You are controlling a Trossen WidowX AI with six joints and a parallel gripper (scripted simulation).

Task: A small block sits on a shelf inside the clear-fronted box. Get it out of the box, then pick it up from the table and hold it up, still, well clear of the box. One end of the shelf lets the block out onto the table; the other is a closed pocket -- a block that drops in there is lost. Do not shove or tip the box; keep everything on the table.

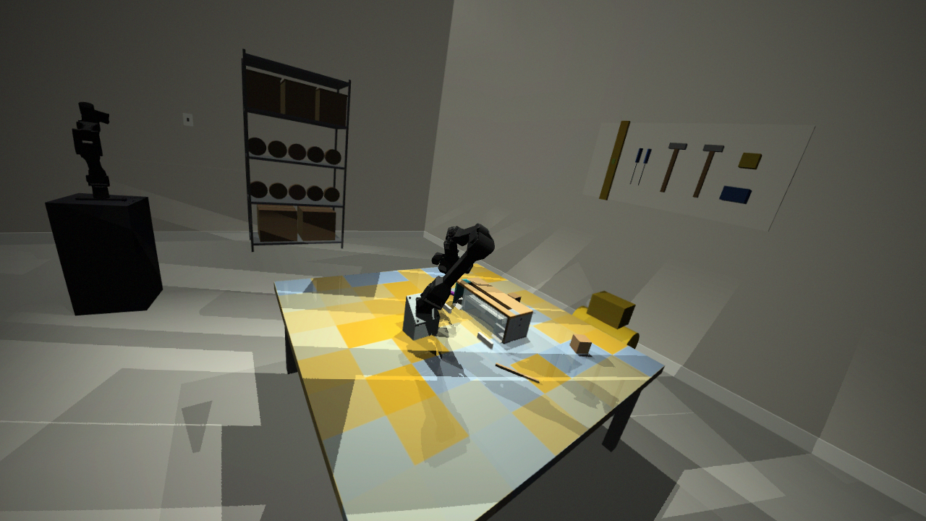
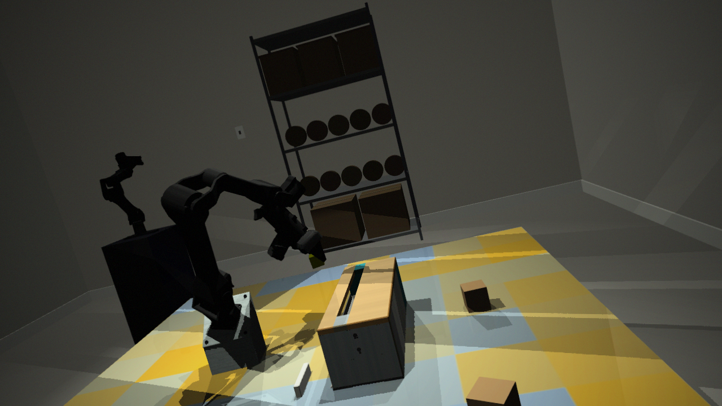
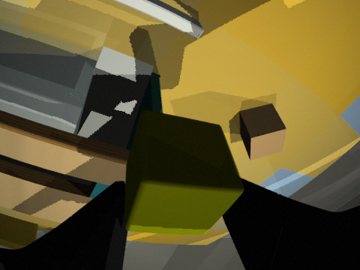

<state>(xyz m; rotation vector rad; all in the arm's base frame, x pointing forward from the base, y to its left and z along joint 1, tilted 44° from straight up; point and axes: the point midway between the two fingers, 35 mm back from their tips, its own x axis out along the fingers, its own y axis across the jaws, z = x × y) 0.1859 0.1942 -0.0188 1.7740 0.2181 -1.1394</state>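
My gripper tip is 10 mm past the yellow-green block and 10 mm to the left of it. From my gripper tip the other things lie so: thin stick (10 mm ahead, 510 mm to the right, 170 mm below); box (100 mm ahead, 160 mm to the right, 110 mm below).
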